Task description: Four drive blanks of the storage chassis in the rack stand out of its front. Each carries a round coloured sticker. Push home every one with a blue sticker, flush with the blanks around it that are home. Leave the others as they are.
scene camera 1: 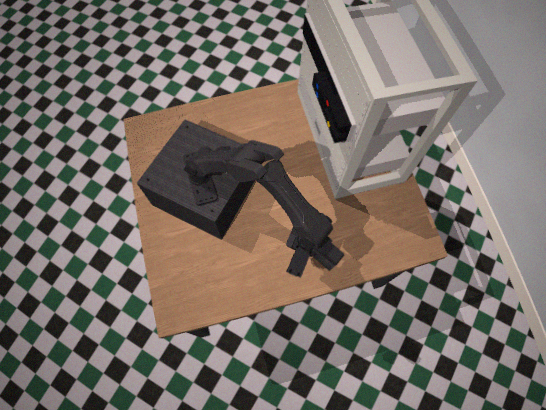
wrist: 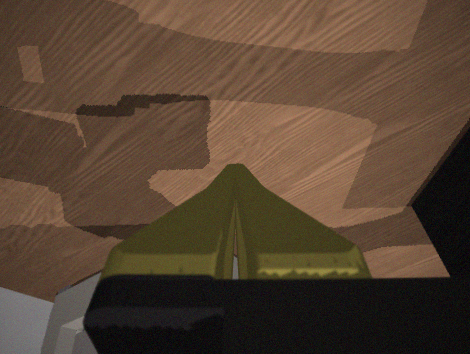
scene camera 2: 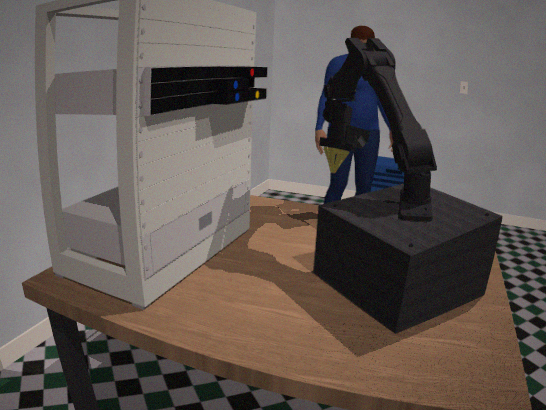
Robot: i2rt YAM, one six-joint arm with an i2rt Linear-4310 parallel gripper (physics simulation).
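Note:
The pale rack (scene camera 1: 425,88) (scene camera 2: 127,150) holds a black chassis (scene camera 1: 340,116) (scene camera 2: 185,90). Blanks protrude at its front. In scene camera 2 a red sticker (scene camera 1: 327,103) (scene camera 2: 252,72) is in the top row, one blue sticker (scene camera 2: 236,85) in the middle row, another blue sticker (scene camera 2: 237,97) in the bottom row, and a yellow sticker (scene camera 2: 257,94) beyond it. How far each blank protrudes is hard to tell. My gripper (scene camera 2: 335,170) (wrist: 235,177) is shut and empty, pointing down above the table, away from the chassis; the arm hides its fingers in scene camera 1.
The arm stands on a dark box (scene camera 1: 165,180) (scene camera 2: 365,275) on the wooden table (scene camera 1: 200,295) (scene camera 2: 240,320), facing the rack. A person in blue (scene camera 2: 367,112) stands behind the table in scene camera 2. The rack's pale frame shows at the wrist view's lower left.

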